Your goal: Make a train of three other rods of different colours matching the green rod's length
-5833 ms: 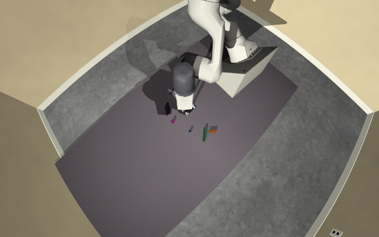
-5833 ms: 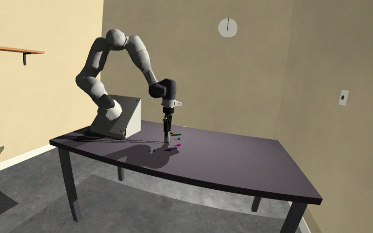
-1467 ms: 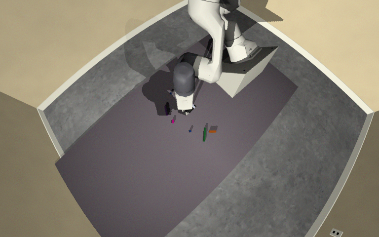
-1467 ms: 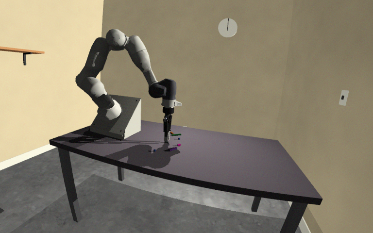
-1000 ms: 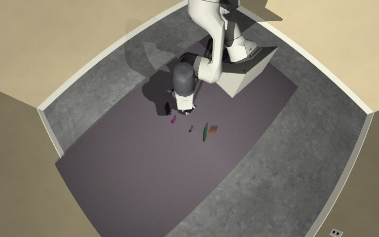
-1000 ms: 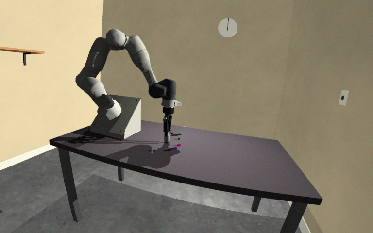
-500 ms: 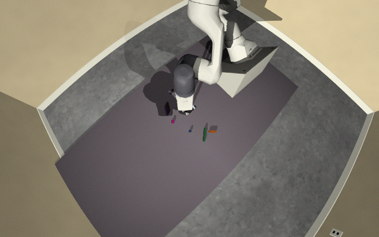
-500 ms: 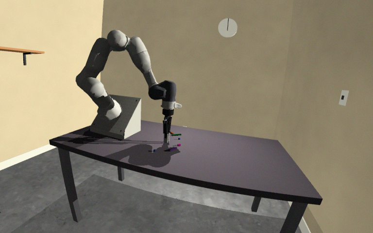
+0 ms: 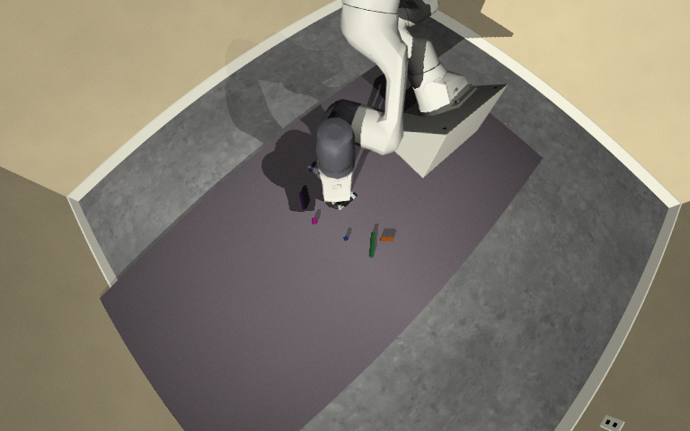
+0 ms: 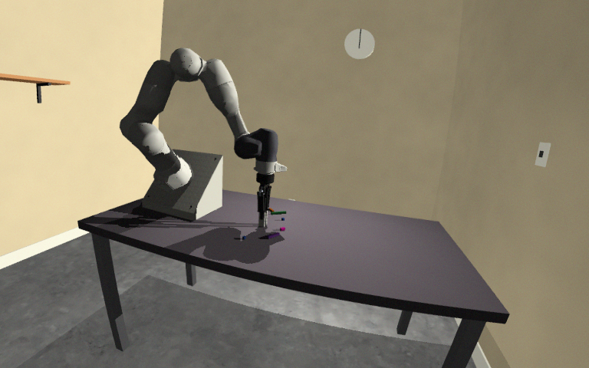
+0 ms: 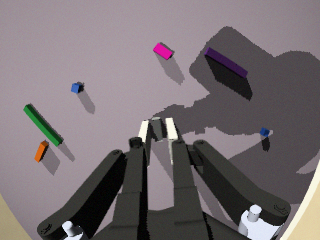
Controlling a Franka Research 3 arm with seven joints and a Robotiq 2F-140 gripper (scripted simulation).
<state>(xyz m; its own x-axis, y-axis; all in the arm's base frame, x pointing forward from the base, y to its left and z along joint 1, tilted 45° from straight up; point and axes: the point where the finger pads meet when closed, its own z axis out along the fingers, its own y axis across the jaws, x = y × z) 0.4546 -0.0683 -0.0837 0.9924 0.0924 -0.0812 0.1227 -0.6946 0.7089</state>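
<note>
Now: the grey rod 3 cm below my hand. From my hand the other things lie so: purple rod: 9 cm ahead, 8 cm to the right, 3 cm below; then green rod: 17 cm to the left, 3 cm below, 1 cm ahead; then magenta rod: 10 cm ahead, 3 cm below.
</note>
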